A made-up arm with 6 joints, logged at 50 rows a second.
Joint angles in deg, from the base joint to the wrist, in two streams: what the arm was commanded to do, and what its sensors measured. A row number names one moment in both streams.
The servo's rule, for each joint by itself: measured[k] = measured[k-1] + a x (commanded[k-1-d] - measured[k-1]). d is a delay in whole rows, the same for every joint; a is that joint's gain. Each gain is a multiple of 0.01, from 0.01 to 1. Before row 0 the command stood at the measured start. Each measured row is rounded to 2 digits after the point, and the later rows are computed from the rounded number. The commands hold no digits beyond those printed.
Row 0, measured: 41.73, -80.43, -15.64, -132.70, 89.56, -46.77
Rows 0 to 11, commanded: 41.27, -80.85, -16.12, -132.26, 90.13, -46.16; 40.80, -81.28, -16.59, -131.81, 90.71, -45.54; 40.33, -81.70, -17.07, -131.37, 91.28, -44.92; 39.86, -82.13, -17.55, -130.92, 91.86, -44.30; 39.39, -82.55, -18.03, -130.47, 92.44, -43.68; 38.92, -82.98, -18.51, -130.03, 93.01, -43.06; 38.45, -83.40, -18.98, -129.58, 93.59, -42.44; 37.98, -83.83, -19.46, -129.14, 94.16, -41.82; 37.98, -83.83, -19.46, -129.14, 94.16, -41.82; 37.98, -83.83, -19.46, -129.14, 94.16, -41.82; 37.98, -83.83, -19.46, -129.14, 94.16, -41.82; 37.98, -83.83, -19.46, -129.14, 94.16, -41.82
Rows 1 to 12, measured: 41.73, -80.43, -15.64, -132.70, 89.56, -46.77; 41.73, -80.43, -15.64, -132.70, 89.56, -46.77; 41.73, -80.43, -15.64, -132.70, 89.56, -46.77; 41.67, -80.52, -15.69, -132.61, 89.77, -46.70; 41.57, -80.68, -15.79, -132.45, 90.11, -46.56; 41.42, -80.89, -15.93, -132.23, 90.53, -46.36; 41.23, -81.15, -16.11, -131.97, 91.01, -46.11; 41.01, -81.44, -16.32, -131.67, 91.52, -45.82; 40.76, -81.76, -16.56, -131.34, 92.06, -45.49; 40.48, -82.10, -16.83, -130.99, 92.61, -45.12; 40.18, -82.46, -17.12, -130.62, 93.17, -44.72; 39.92, -82.75, -17.38, -130.32, 93.53, -44.37
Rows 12 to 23, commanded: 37.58, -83.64, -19.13, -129.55, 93.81, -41.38; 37.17, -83.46, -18.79, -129.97, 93.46, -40.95; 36.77, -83.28, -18.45, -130.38, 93.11, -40.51; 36.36, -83.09, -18.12, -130.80, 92.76, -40.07; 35.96, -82.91, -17.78, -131.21, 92.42, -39.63; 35.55, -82.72, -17.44, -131.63, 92.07, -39.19; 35.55, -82.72, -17.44, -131.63, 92.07, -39.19; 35.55, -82.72, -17.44, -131.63, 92.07, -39.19; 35.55, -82.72, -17.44, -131.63, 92.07, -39.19; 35.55, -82.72, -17.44, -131.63, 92.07, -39.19; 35.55, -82.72, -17.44, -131.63, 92.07, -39.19; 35.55, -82.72, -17.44, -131.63, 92.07, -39.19
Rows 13 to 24, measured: 39.69, -82.98, -17.61, -130.08, 93.76, -44.06; 39.48, -83.16, -17.81, -129.89, 93.90, -43.79; 39.30, -83.30, -17.99, -129.74, 93.99, -43.55; 39.09, -83.37, -18.12, -129.70, 93.93, -43.29; 38.86, -83.39, -18.19, -129.75, 93.76, -43.01; 38.61, -83.37, -18.22, -129.88, 93.53, -42.71; 38.34, -83.31, -18.21, -130.06, 93.25, -42.39; 38.05, -83.23, -18.16, -130.29, 92.95, -42.06; 37.75, -83.12, -18.08, -130.56, 92.63, -41.72; 37.49, -83.04, -18.01, -130.77, 92.43, -41.42; 37.26, -82.97, -17.95, -130.94, 92.30, -41.15; 37.05, -82.92, -17.89, -131.08, 92.22, -40.91
